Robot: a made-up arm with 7 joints. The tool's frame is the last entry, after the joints.
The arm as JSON. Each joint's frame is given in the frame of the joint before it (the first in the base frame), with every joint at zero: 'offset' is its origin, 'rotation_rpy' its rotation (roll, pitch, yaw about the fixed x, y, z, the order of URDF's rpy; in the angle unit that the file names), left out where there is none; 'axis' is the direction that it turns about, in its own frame. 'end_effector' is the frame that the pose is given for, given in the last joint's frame.
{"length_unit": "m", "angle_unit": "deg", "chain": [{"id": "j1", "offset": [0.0, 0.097, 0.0], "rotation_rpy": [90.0, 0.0, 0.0], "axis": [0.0, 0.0, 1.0]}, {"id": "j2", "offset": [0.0, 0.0, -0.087], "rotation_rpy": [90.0, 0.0, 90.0], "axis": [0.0, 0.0, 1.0]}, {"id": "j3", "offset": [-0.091, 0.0, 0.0], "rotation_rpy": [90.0, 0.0, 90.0], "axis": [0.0, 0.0, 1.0]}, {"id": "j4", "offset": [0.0, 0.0, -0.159], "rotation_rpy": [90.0, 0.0, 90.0], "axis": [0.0, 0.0, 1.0]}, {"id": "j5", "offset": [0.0, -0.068, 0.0], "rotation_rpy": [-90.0, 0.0, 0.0], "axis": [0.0, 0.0, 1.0]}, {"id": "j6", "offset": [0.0, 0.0, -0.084], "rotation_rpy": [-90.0, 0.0, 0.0], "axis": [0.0, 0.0, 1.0]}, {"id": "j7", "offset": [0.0, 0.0, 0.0], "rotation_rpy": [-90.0, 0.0, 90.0], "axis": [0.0, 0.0, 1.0]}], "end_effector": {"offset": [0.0, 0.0, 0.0], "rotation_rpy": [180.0, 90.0, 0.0]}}
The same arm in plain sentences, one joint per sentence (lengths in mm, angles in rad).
The arm has seven revolute joints in a row. What follows holds with every joint at zero, and every direction is one of the base frame's. The first joint sits 97 mm along +y from the base frame's origin and rotates about -y. The second joint sits 87 mm along +y from the first joint and rotates about +x. The third joint sits 91 mm along -z from the second joint and rotates about +z. The fourth joint sits 159 mm along -z from the third joint and rotates about -y. The fifth joint sits 68 mm along -z from the fourth joint and rotates about +z. The sixth joint sits 84 mm along -z from the fifth joint and rotates about +y. The seventh joint sits at the same point as the sixth joint and rotates about -x. The tool frame, which is the frame that the pose is given for, sits at the same point as the seventh joint; its axes are parallel to the base frame's.
